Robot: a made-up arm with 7 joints. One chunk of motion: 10 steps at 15 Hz.
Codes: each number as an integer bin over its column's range. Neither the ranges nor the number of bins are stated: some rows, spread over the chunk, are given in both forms.
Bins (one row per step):
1: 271 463 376 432 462 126 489
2: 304 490 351 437 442 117 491
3: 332 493 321 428 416 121 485
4: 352 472 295 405 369 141 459
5: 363 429 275 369 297 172 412
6: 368 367 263 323 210 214 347
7: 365 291 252 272 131 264 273
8: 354 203 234 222 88 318 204
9: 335 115 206 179 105 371 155
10: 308 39 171 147 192 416 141
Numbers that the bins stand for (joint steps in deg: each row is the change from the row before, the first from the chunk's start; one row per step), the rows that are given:
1: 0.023 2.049 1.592 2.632 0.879 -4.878 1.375
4: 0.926 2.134 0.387 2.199 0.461 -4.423 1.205
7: 1.071 0.433 -0.252 0.065 -0.610 -0.692 0.149
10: 0.436 -1.934 -1.457 -1.941 -0.336 3.918 -0.600
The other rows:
2: 0.391 2.303 1.220 2.713 0.789 -5.151 1.386
3: 0.703 2.331 0.774 2.568 0.672 -5.030 1.352
5: 1.049 1.730 0.090 1.621 0.137 -3.483 0.938
6: 1.105 1.147 -0.088 0.883 -0.255 -2.209 0.569
8: 0.949 -0.393 -0.520 -0.738 -0.804 0.946 -0.242
9: 0.737 -1.220 -0.936 -1.428 -0.727 2.553 -0.520

